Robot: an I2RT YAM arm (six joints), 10 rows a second.
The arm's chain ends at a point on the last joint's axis. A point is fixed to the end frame.
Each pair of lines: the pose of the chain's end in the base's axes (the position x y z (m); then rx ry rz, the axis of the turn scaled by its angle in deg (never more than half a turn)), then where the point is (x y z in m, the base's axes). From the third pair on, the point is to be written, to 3 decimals.
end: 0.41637 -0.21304 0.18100 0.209 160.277 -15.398
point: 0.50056 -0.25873 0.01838
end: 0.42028 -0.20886 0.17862 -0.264 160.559 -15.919
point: 0.50364 -0.25532 0.01580
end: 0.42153 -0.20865 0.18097 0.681 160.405 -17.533
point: 0.504 -0.259 0.019
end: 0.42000 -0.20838 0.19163 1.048 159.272 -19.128
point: 0.505 -0.263 0.032
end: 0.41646 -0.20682 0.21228 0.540 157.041 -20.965
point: 0.507 -0.265 0.057
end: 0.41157 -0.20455 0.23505 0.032 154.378 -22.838
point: 0.509 -0.266 0.086
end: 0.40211 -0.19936 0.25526 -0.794 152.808 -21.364
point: 0.505 -0.257 0.108
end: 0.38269 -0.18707 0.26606 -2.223 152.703 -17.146
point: 0.488 -0.235 0.117
